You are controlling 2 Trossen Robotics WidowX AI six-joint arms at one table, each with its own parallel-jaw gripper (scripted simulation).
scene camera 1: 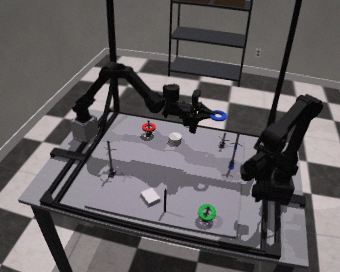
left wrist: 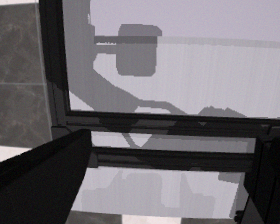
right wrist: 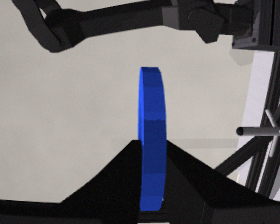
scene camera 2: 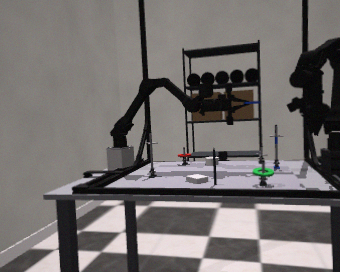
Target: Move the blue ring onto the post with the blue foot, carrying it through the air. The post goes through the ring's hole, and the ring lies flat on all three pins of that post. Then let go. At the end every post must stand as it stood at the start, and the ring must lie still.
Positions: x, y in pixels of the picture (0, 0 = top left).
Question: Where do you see a blue ring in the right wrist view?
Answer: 151, 105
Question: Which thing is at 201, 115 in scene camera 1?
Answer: My right gripper.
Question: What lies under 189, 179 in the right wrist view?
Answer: My right gripper.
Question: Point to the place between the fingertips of my left gripper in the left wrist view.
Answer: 182, 143
